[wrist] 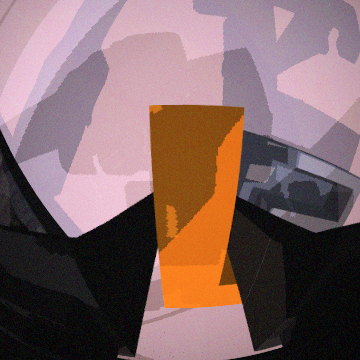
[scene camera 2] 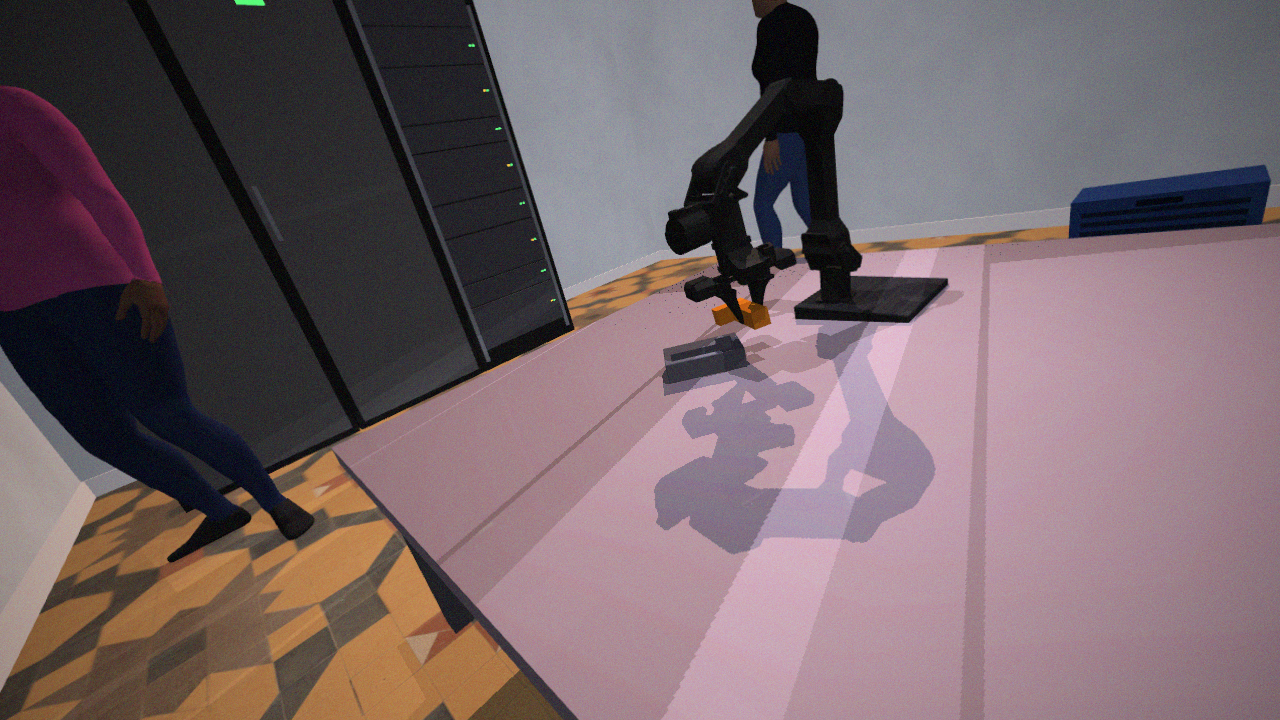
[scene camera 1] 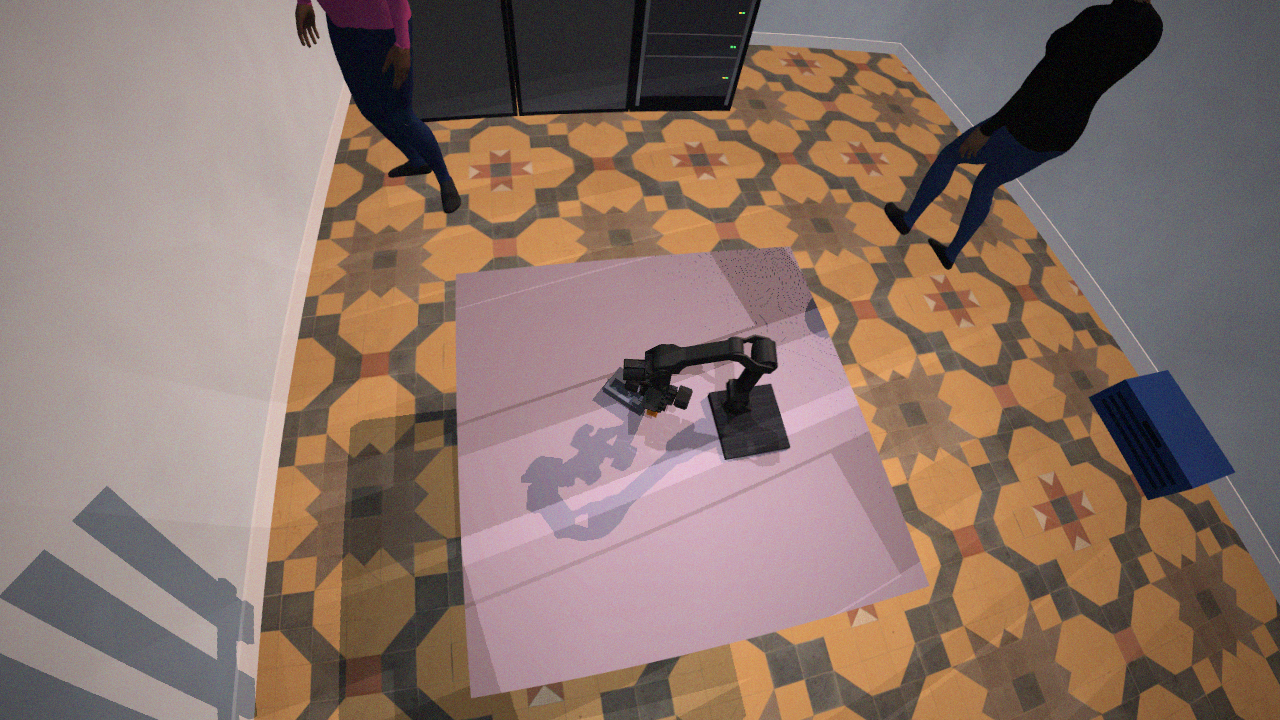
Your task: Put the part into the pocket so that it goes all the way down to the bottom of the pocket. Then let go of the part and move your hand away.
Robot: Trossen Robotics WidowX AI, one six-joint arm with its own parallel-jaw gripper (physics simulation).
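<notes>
The part, an orange block, is between the fingers of my gripper, which is shut on it. In the wrist view the part runs lengthwise between the two black fingers. The grey block with the pocket lies on the table. The part is outside the pocket, off to one side of the grey block. In the wrist view the pocket block is right of the part, its lower side hidden by a finger. How high the part hangs is hard to tell.
The pink table top carries the arm's dark base plate, on the far side of the part from the pocket block. Two people, dark cabinets and a blue box stand beyond the table.
</notes>
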